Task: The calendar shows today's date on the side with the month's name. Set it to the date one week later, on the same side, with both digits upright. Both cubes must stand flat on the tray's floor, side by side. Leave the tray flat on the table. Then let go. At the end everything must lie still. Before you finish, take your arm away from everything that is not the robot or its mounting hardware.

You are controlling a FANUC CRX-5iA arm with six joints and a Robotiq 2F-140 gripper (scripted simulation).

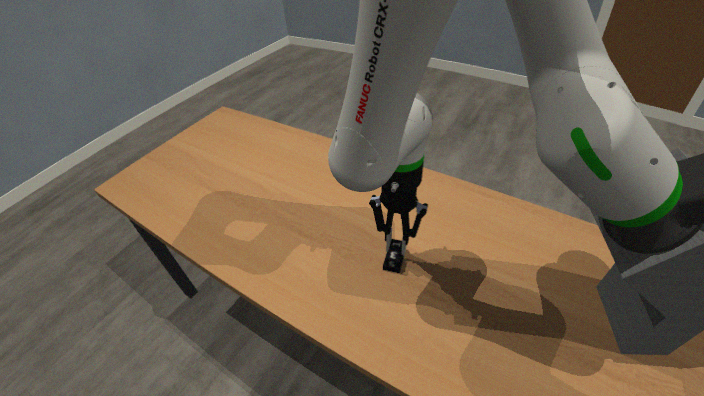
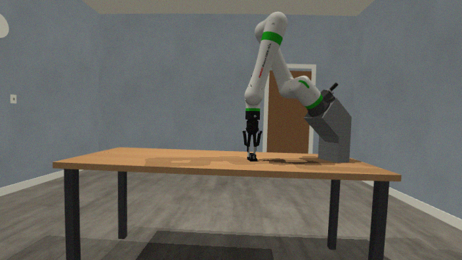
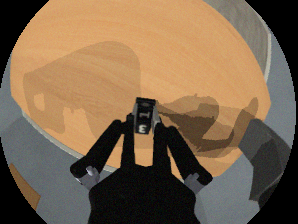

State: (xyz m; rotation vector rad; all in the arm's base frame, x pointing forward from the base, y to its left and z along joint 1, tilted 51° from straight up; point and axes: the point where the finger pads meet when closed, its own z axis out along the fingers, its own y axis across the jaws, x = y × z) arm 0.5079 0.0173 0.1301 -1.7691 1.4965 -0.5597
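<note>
Right now my hand is 1 cm past the tray, 2 cm to the right of it and 4 cm above it.
</note>
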